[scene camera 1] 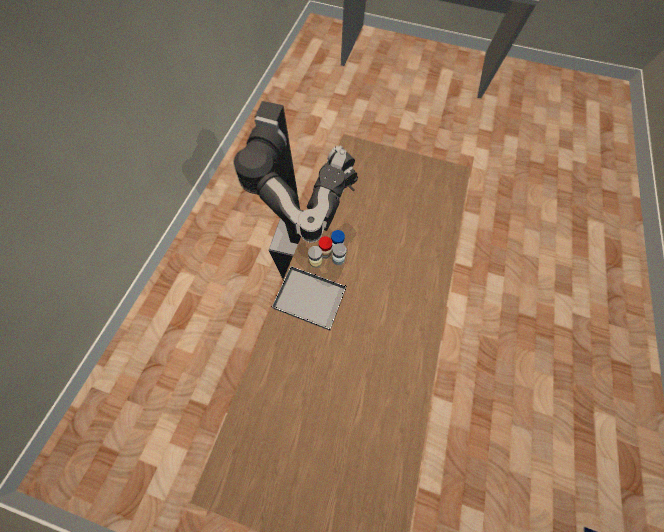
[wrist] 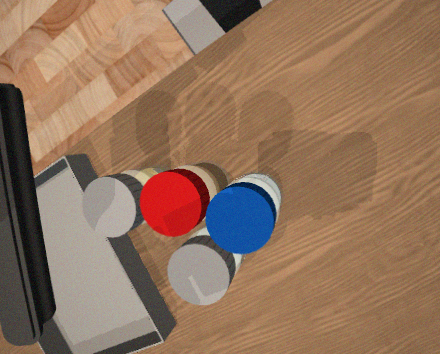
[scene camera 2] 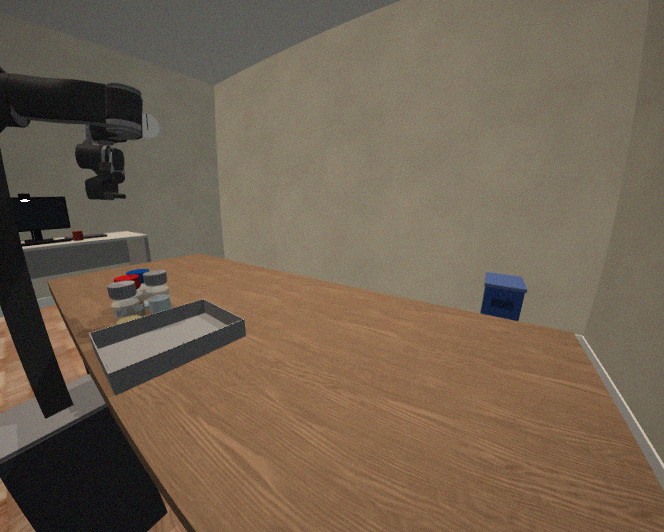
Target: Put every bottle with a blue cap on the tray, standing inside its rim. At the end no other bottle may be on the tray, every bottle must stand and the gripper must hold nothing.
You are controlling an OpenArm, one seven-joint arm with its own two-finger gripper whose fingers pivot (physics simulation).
Scene:
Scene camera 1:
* grey tray: 314,299
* dark arm post: 271,111
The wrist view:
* grey tray: 102,290
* blue-capped bottle: 240,219
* grey-capped bottle: 111,204
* see-through bottle: 200,272
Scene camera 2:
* my gripper: 108,198
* grey tray: 131,353
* grey-capped bottle: 125,306
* see-through bottle: 157,292

